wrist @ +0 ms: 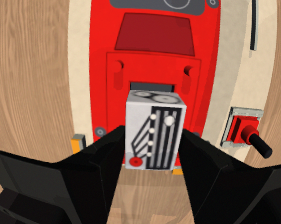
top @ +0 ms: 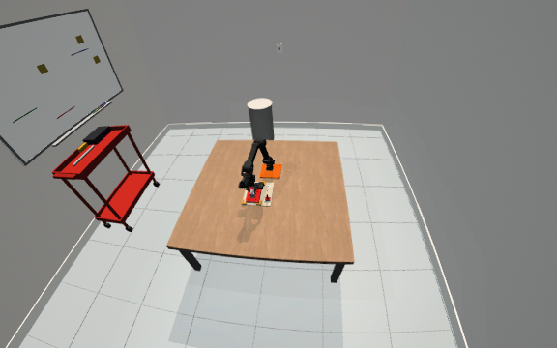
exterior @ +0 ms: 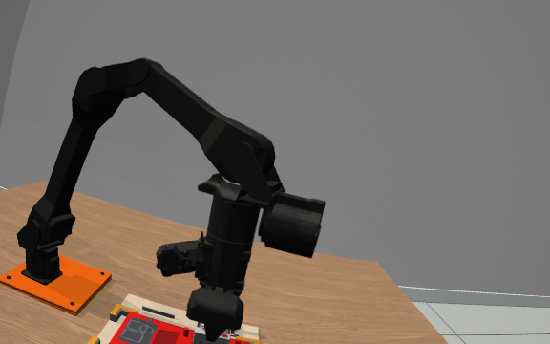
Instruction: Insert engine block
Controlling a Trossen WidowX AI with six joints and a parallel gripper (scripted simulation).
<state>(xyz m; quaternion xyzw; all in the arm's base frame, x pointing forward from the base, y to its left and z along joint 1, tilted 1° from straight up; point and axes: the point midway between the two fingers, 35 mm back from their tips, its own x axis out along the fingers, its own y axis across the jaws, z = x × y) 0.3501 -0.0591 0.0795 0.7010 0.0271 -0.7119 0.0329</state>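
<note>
Right now the engine block is 10 mm below my gripper tip.
</note>
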